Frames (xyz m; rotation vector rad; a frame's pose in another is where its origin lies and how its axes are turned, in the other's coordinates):
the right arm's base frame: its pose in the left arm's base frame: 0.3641 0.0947 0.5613 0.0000 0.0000 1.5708
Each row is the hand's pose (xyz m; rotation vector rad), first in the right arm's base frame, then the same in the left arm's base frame.
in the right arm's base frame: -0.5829 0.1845 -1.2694 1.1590 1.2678 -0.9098
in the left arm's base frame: 0.1796 -0.4882 -0.7081 -0.0736 1.6422 0.2821
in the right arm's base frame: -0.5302 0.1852 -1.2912 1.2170 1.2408 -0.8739
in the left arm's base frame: 0.1789 -0.4355 -0.7299 -0.0162 1.6701 0.3069
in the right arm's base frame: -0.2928 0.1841 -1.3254 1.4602 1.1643 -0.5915
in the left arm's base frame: 0.1800 -0.1981 -0.7641 0.2080 1.8450 0.5088
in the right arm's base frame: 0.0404 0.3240 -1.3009 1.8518 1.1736 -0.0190
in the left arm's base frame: 0.0401 0.1351 -0.7396 0.5092 2.2716 0.8314
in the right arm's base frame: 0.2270 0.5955 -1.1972 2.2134 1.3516 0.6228
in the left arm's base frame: -0.2314 0.3217 -0.6359 0.6952 2.8757 1.0225
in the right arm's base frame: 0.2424 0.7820 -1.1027 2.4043 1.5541 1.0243
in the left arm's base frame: -0.4179 0.3371 -0.5414 -0.5513 -2.5670 -0.7639
